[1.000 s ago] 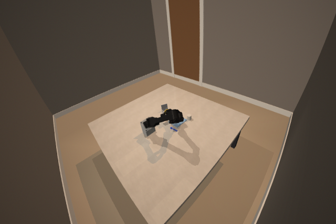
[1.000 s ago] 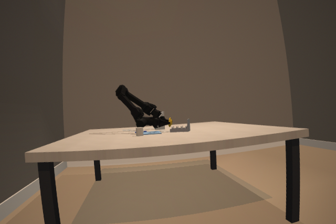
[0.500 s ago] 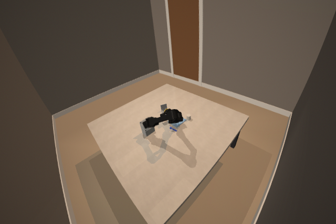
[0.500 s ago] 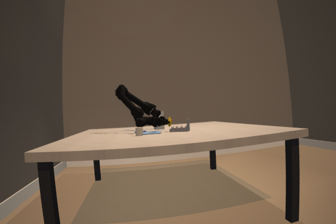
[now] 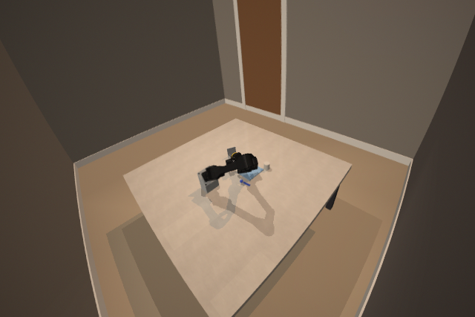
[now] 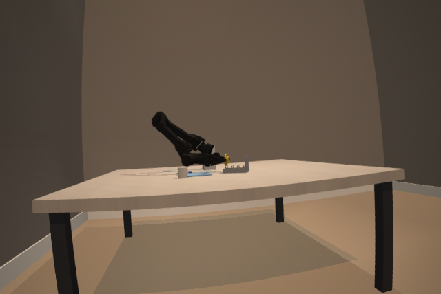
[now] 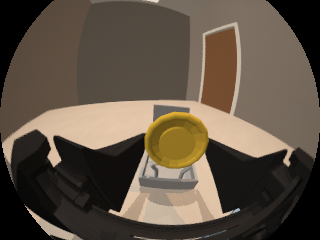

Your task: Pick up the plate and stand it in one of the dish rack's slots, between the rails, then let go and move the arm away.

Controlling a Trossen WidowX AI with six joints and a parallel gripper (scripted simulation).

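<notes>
Now: gripper tip 1 cm short of the dish rack, 4 cm to the right of it and 4 cm above it. Also, from my gripper tip: blue spoon: 11 cm behind, 22 cm to the right, 6 cm below; then light blue mat: 16 cm to the right, 6 cm below; then yellow plate: 1 cm to the right.
</notes>
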